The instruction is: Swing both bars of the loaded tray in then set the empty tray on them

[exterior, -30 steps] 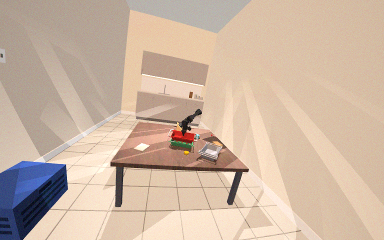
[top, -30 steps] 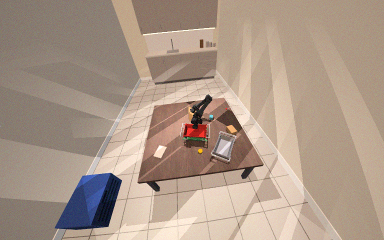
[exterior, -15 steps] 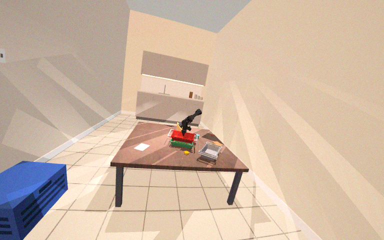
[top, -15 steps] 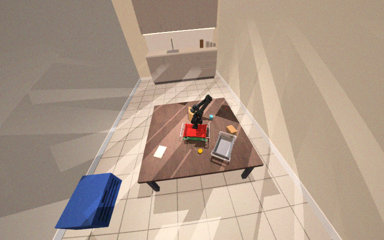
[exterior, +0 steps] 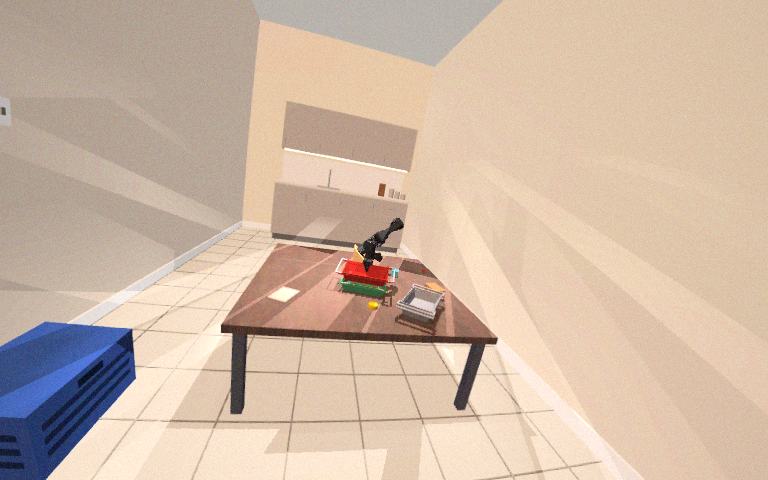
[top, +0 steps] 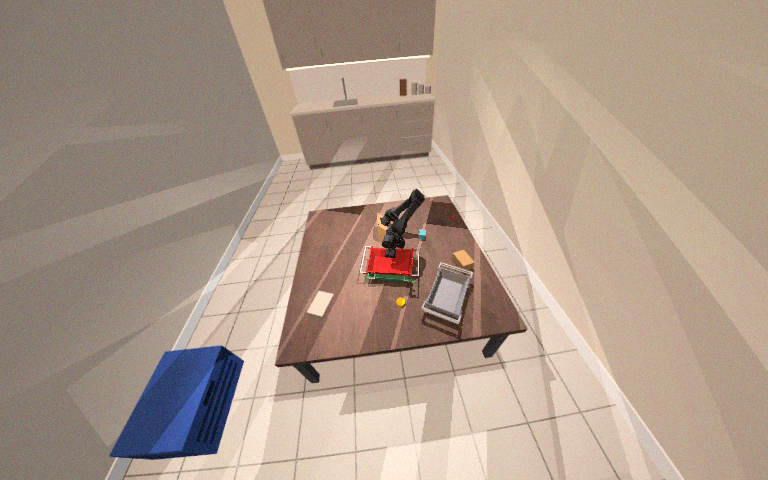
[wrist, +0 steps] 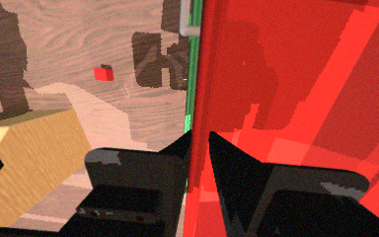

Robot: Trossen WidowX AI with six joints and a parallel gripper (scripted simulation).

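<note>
Now: gripper tip 7 cm short of the red tray, 3 cm to the left of it and 2 cm below it. Round my gripper tip: cyan cube (28 cm to the left, 20 cm behind, 7 cm below); small red block (12 cm behind, 9 cm to the left, 8 cm below); yellow disc (30 cm ahead, 8 cm below, 3 cm to the right).
</note>
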